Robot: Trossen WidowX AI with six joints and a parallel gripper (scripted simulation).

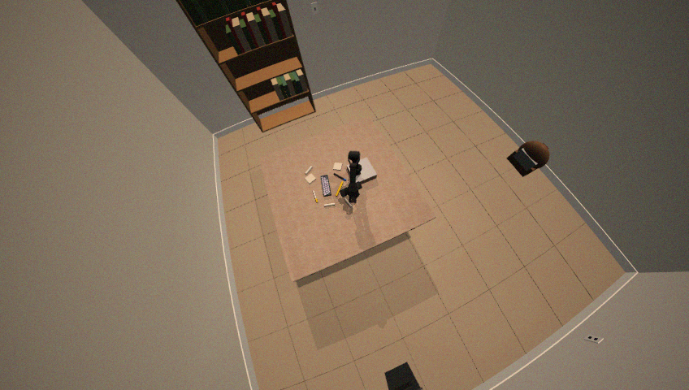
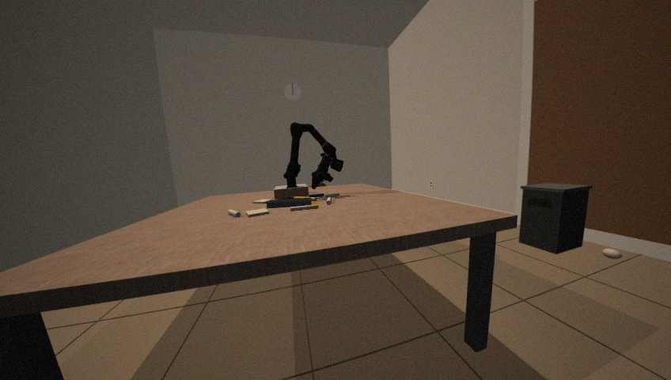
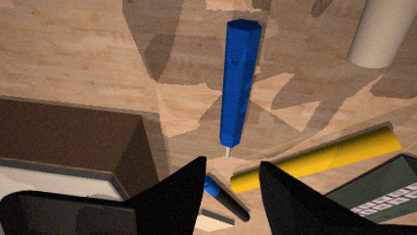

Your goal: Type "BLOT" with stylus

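The blue stylus lies 2 cm to the right of my gripper tip and 4 cm below it. Round my gripper tip: yellow pen: 8 cm ahead, 5 cm to the right, 4 cm below; cream pad: 31 cm ahead, 25 cm to the right, 5 cm below.
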